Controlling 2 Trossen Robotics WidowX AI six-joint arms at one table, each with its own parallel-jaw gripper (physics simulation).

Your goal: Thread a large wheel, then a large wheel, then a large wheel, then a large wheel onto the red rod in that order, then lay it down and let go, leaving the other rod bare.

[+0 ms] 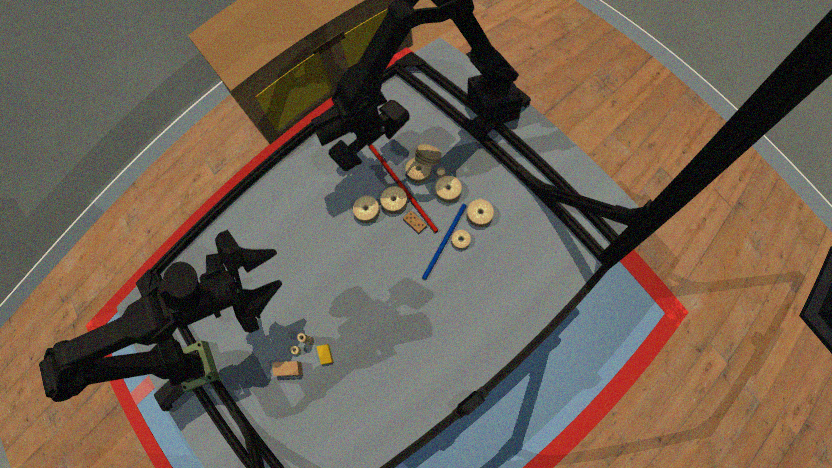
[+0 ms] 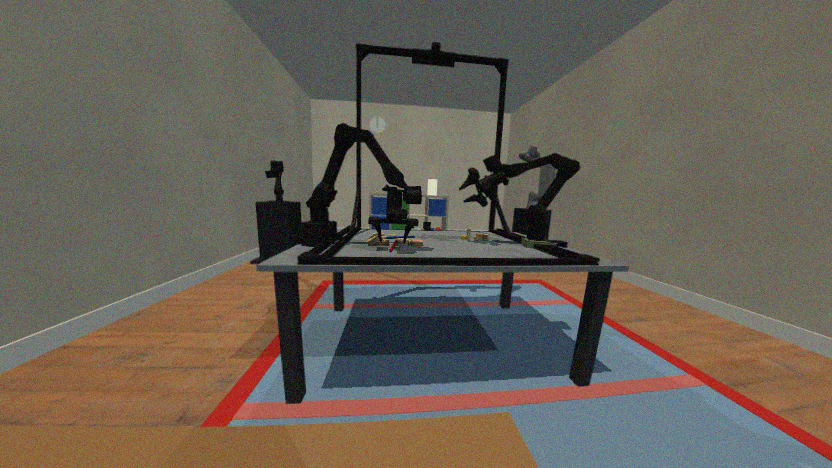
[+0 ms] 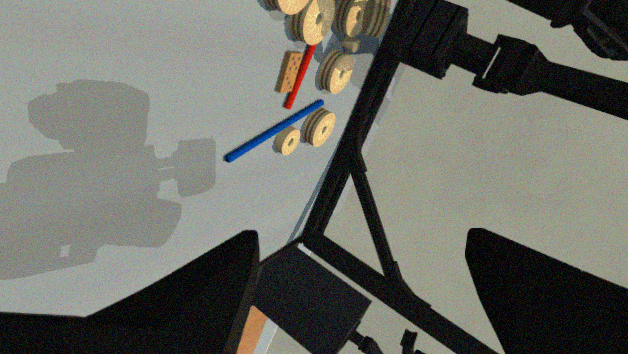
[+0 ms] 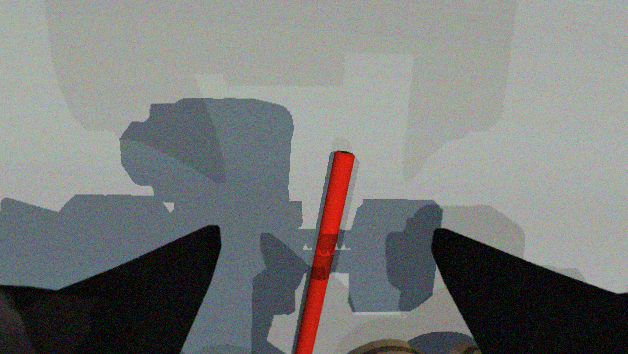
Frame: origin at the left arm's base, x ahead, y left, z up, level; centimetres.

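Where they show: left gripper, between the fingertips: [image 1: 278, 267] [image 2: 461, 195] [image 3: 362, 243]; right gripper, between the fingertips: [image 1: 374, 150] [image 2: 392, 243] [image 4: 328, 237]; left arm's base, origin of its link: [image 1: 191, 366] [image 2: 535, 239]; right arm's base, origin of its link: [image 1: 495, 86] [image 2: 319, 222] [image 3: 454, 46].
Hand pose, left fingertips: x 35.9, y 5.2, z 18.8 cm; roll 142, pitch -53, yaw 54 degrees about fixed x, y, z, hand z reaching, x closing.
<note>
Each offset is from my left fingertips to the centre of the thing.
The red rod {dx +27.2, dy +14.7, dz -21.7 cm} [image 1: 424, 214] [image 3: 301, 75] [image 4: 342, 180] lies bare on the table, with one end under my right gripper [image 1: 372, 138] [image 2: 392, 240] [image 4: 328, 237]. That gripper is open and empty, its fingers pointing down on either side of the rod. Several pale large wheels lie near the rod, among them one at its left [image 1: 386, 203], one farther left [image 1: 358, 212], one at its right [image 1: 442, 192] and one beyond the blue rod {dx +39.8, dy +0.8, dz -21.2 cm} [image 1: 472, 215]. Another wheel {dx +35.6, dy +18.0, dz -19.7 cm} [image 1: 428, 156] stands tilted or on edge by the lying ones. The blue rod {dx +30.3, dy -1.2, dz -21.7 cm} [image 1: 445, 241] [image 3: 275, 131] lies bare. My left gripper [image 1: 277, 268] [image 2: 464, 194] [image 3: 362, 243] is open and empty, raised above the table.
A small wheel {dx +33.4, dy -2.6, dz -21.6 cm} [image 1: 456, 242] lies by the blue rod. A drilled block {dx +26.4, dy +5.3, dz -21.8 cm} [image 1: 414, 221] [image 3: 288, 72] lies beside the red rod. A yellow block {dx -2.8, dy -13.4, dz -21.5 cm} [image 1: 324, 354], an orange block {dx -12.2, dy -13.4, dz -20.7 cm} [image 1: 286, 369] and tiny rings {dx -8.8, dy -10.2, dz -21.3 cm} [image 1: 294, 349] lie near the left arm. Black rails edge the table.
</note>
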